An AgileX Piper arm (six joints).
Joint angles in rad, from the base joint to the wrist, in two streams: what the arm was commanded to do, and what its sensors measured. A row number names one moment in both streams.
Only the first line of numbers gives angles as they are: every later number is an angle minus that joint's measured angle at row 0.
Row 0, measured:
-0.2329, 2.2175, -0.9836, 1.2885, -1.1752, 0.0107
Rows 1 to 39, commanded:
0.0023, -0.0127, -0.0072, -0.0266, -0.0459, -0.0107
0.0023, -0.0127, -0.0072, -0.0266, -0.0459, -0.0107
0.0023, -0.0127, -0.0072, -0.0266, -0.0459, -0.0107
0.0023, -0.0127, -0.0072, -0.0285, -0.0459, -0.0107
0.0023, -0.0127, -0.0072, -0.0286, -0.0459, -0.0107
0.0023, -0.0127, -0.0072, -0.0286, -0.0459, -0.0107
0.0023, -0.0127, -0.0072, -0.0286, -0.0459, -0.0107
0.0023, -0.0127, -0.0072, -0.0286, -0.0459, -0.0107
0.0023, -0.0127, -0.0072, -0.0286, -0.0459, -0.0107
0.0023, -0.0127, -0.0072, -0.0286, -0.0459, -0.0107
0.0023, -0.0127, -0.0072, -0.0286, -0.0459, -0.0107
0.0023, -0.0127, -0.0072, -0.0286, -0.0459, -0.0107
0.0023, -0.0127, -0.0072, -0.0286, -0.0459, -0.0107
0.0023, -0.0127, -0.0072, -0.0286, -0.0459, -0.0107
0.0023, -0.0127, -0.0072, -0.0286, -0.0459, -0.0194
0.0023, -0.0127, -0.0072, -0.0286, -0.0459, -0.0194
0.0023, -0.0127, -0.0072, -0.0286, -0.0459, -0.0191
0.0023, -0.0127, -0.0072, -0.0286, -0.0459, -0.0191
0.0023, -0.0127, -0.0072, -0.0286, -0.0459, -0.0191
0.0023, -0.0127, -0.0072, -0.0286, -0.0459, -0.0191
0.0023, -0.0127, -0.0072, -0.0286, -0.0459, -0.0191
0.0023, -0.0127, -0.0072, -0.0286, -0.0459, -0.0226
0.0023, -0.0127, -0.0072, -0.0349, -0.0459, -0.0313
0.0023, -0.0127, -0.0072, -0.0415, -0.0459, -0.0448
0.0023, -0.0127, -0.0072, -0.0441, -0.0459, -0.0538
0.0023, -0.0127, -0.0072, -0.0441, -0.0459, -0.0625
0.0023, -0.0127, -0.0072, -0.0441, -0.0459, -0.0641
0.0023, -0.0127, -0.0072, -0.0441, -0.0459, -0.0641
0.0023, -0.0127, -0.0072, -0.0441, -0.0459, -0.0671
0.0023, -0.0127, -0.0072, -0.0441, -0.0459, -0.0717
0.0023, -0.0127, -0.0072, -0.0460, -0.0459, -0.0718
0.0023, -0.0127, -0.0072, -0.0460, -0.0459, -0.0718
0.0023, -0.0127, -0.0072, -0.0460, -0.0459, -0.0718
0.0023, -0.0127, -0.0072, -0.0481, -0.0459, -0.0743
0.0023, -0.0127, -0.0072, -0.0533, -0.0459, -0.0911
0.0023, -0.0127, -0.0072, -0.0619, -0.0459, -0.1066
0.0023, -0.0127, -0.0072, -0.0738, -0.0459, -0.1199
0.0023, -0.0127, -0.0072, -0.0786, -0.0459, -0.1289
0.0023, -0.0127, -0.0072, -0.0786, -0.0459, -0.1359
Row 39, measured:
0.0037, 0.0000, -0.0035, -0.0385, 0.0408, -0.0906
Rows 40 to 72, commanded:
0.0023, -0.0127, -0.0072, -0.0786, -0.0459, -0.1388
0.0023, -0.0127, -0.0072, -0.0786, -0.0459, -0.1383
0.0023, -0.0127, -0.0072, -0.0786, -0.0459, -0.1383
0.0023, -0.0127, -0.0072, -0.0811, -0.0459, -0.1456
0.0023, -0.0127, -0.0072, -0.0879, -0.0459, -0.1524
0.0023, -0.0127, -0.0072, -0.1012, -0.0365, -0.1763
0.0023, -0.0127, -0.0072, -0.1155, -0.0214, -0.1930
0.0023, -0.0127, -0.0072, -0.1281, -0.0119, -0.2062
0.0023, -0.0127, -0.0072, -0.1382, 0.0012, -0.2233
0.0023, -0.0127, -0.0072, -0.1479, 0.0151, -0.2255
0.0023, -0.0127, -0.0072, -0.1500, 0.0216, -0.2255
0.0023, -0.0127, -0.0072, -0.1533, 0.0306, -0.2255
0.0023, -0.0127, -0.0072, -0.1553, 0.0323, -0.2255
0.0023, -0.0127, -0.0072, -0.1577, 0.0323, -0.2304
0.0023, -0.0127, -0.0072, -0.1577, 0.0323, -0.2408
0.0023, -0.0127, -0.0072, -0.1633, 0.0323, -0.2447
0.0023, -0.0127, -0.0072, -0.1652, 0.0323, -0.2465
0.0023, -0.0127, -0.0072, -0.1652, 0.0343, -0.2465
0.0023, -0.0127, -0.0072, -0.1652, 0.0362, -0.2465
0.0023, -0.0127, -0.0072, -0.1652, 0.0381, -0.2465
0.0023, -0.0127, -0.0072, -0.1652, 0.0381, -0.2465
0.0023, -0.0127, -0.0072, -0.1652, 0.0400, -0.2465
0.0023, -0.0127, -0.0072, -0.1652, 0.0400, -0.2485
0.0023, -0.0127, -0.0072, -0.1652, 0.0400, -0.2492
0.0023, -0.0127, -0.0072, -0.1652, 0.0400, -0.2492
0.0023, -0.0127, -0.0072, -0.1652, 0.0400, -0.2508
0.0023, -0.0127, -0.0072, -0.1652, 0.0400, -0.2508
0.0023, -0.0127, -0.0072, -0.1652, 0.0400, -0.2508
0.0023, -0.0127, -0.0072, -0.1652, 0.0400, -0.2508
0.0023, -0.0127, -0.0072, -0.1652, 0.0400, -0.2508
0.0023, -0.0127, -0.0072, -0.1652, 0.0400, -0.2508
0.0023, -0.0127, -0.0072, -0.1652, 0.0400, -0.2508
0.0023, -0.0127, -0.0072, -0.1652, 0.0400, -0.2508
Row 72, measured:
0.0020, 0.0000, -0.0035, -0.1440, 0.0874, -0.2415
